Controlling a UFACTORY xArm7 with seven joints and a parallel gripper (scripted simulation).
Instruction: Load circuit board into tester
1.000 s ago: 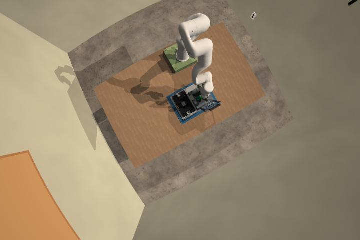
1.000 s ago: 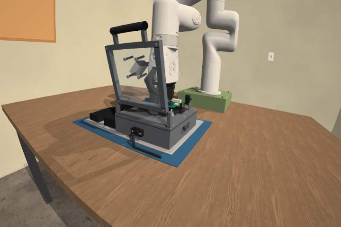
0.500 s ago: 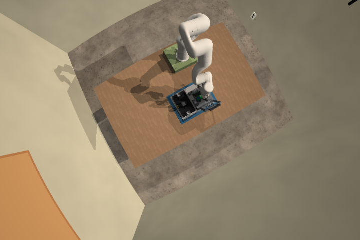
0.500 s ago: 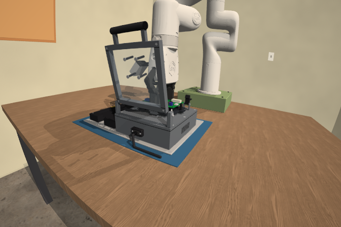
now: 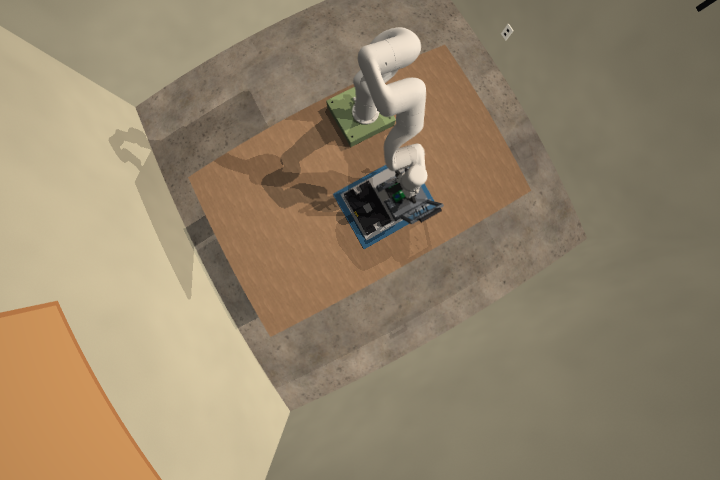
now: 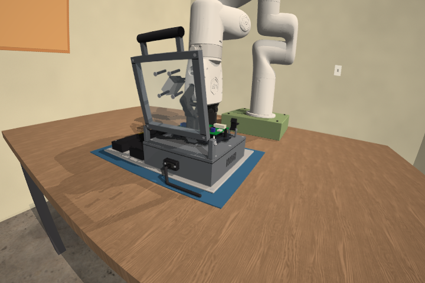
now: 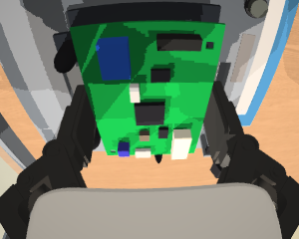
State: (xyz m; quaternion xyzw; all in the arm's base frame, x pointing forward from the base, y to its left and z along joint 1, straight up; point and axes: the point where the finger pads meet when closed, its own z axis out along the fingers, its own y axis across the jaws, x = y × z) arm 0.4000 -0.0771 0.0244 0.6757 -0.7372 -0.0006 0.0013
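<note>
Now: the green circuit board right at my hand. From my hand the other things lie so: latch hook: 6 cm behind, 6 cm to the left; tester lid: 13 cm ahead, 1 cm to the right, 9 cm above.
</note>
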